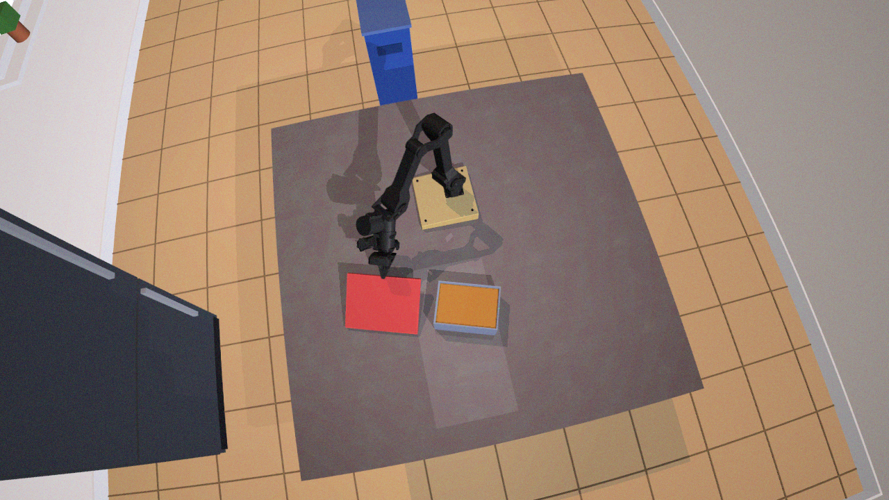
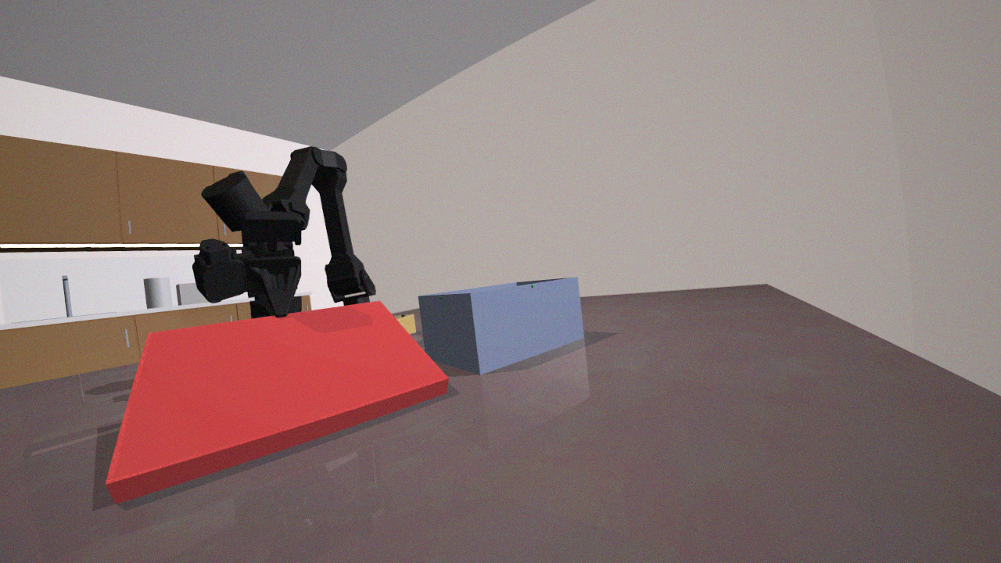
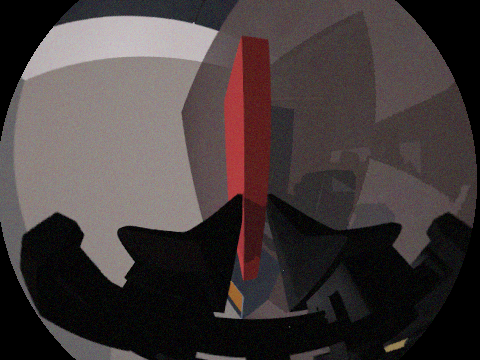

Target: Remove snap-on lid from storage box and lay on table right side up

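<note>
My gripper tip is now 70 mm short of the red lid, 20 mm to the left of it and 30 mm above it. Round my gripper tip: storage box (130 mm ahead, 240 mm to the left, 40 mm below).
</note>
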